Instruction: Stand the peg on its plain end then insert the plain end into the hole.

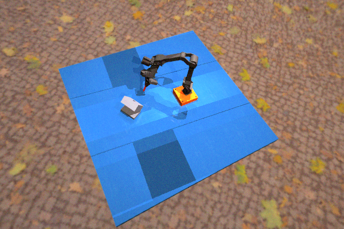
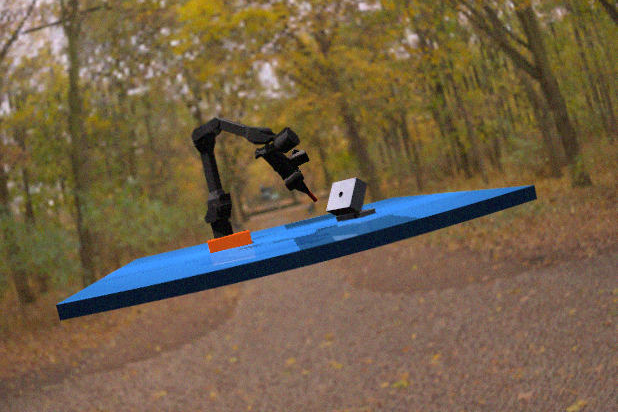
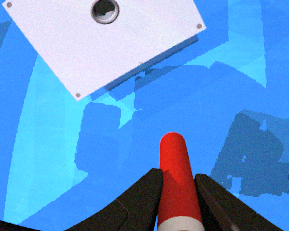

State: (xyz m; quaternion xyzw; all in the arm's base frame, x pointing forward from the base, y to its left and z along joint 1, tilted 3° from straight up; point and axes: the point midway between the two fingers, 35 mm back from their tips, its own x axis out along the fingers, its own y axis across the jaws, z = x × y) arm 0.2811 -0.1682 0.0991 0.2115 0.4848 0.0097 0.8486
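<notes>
My gripper tip is 150 mm short of the grey sloped panel, 60 mm to the right of it and 50 mm above it. From my gripper tip the other things lie so: dark foot (170 mm ahead, 120 mm below, 70 mm to the left); then red peg (10 mm behind, 10 mm above).
</notes>
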